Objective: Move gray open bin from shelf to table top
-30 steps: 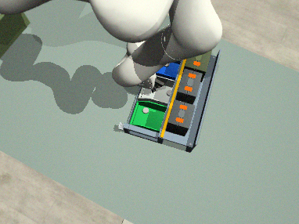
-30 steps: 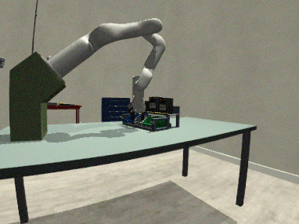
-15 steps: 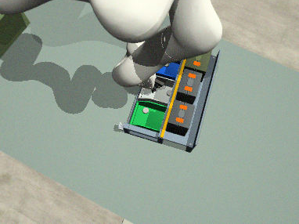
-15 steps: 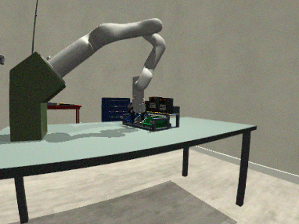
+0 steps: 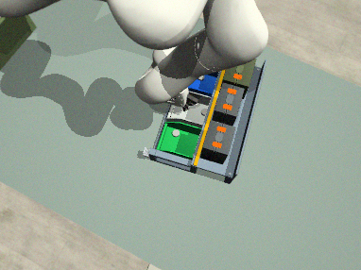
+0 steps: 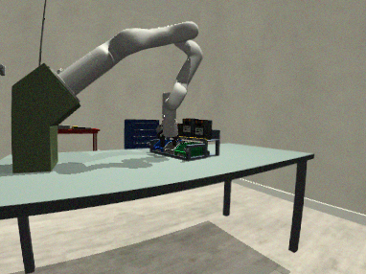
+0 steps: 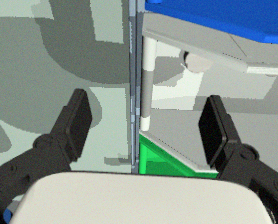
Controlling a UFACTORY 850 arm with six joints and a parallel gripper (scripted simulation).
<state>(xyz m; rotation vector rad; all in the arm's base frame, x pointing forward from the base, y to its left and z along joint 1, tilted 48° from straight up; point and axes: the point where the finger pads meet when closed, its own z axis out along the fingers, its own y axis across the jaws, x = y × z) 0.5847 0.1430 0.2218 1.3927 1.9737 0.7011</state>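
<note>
Right now the gray open bin is 80 mm ahead of my hand, 30 mm to the left of it and 20 mm below it. From my hand the other things lie so: yellow rail 120 mm ahead, 50 mm to the left, 40 mm above; then blue bin 130 mm to the left, 30 mm ahead, 20 mm below; then green bin 120 mm ahead, 70 mm to the right, 20 mm below.
</note>
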